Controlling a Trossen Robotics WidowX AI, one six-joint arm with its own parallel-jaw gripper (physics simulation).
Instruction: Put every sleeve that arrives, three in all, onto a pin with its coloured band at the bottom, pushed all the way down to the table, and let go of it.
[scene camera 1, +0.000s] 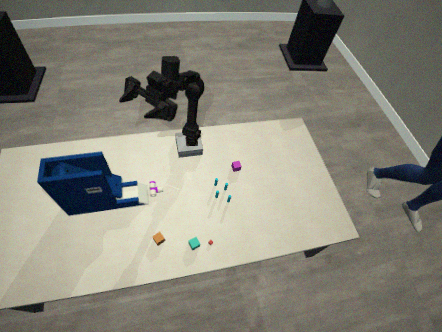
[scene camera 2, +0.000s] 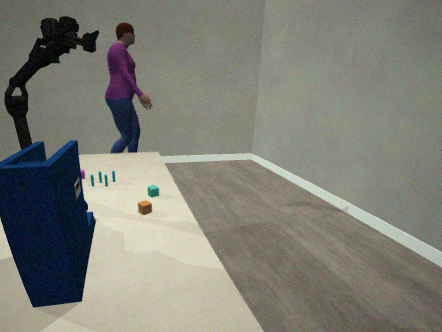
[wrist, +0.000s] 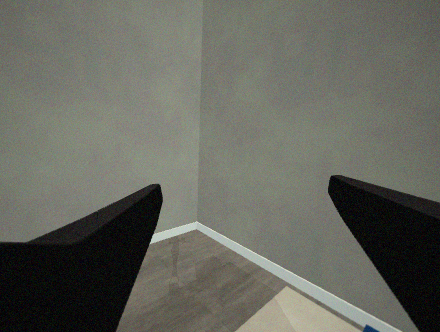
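Observation:
Small white sleeves with magenta bands (scene camera 1: 153, 189) lie close together on the table, just past the chute's pale lip; their exact number and which way each band faces are too small to tell. Several thin teal pins (scene camera 1: 226, 186) (scene camera 2: 106, 180) stand upright in a group on the table, and no sleeve shows on them. My gripper (scene camera 1: 134, 109) (scene camera 2: 96, 41) (wrist: 244, 187) is open and empty, raised high near the table's back edge, well away from the sleeves and pins. The sleeves do not show in scene camera 2 or the wrist view.
A blue chute housing (scene camera 1: 80, 192) (scene camera 2: 45, 235) stands left of the sleeves. A purple cube (scene camera 1: 236, 166) is behind the pins. An orange cube (scene camera 1: 159, 238) (scene camera 2: 145, 207), a teal cube (scene camera 1: 194, 243) (scene camera 2: 153, 191) and a tiny red cube (scene camera 1: 211, 242) lie towards the front. A person (scene camera 2: 121, 75) stands beyond the table.

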